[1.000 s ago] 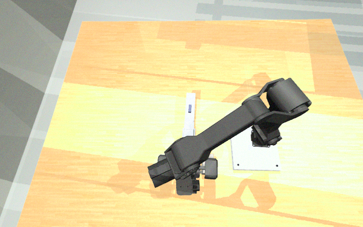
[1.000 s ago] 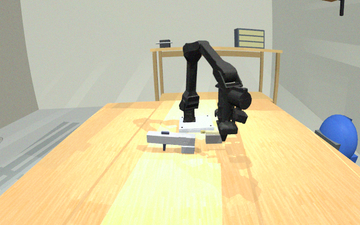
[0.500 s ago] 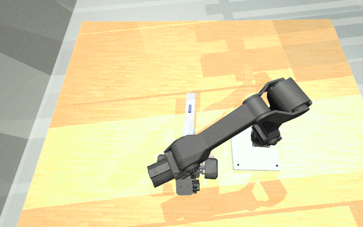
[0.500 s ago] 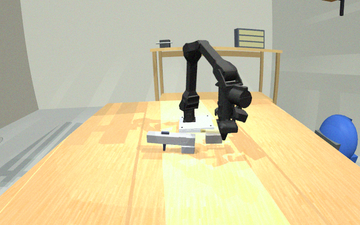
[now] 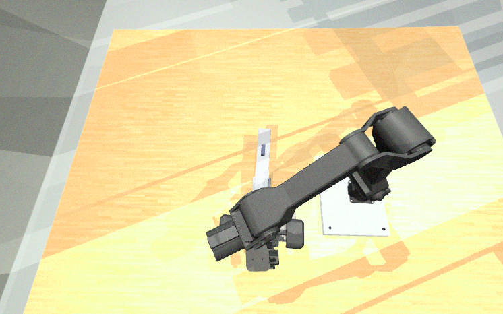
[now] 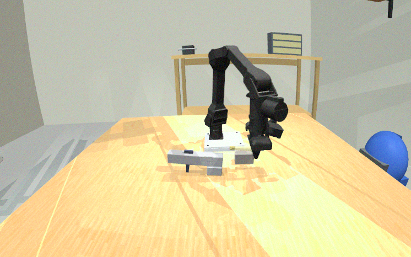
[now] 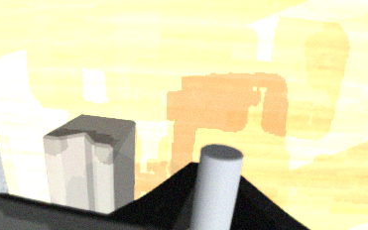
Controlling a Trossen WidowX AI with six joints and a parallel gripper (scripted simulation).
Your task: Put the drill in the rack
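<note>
My gripper tip is now 40 mm to the left of the drill and 40 mm below it. From my gripper tip the other things lie so: grey rack (70 mm behind, 30 mm to the right, 30 mm below); then dark key (230 mm to the right, 10 mm ahead); then grey housing (200 mm to the right, 10 mm ahead).
</note>
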